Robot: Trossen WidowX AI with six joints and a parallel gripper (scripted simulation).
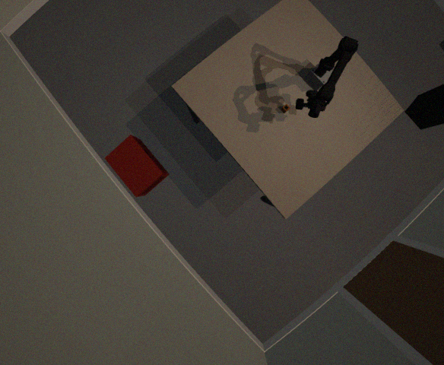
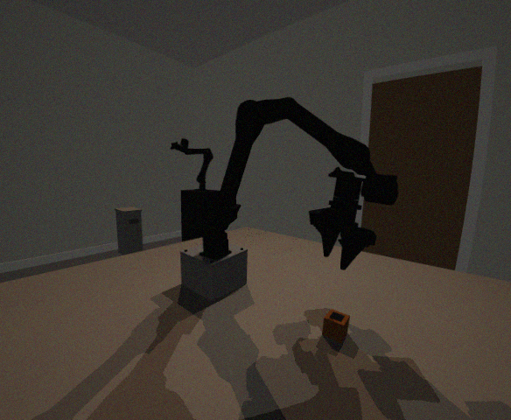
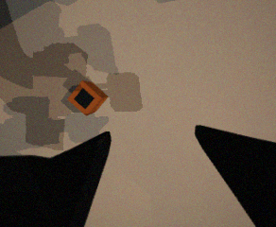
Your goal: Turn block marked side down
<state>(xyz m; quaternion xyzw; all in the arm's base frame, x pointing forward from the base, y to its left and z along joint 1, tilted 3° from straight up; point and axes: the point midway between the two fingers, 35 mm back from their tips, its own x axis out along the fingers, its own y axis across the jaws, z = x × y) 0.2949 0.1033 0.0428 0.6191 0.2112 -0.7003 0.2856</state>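
Right now the orange block is 40 mm ahead of my gripper tip, 100 mm to the right of it and 90 mm below it.
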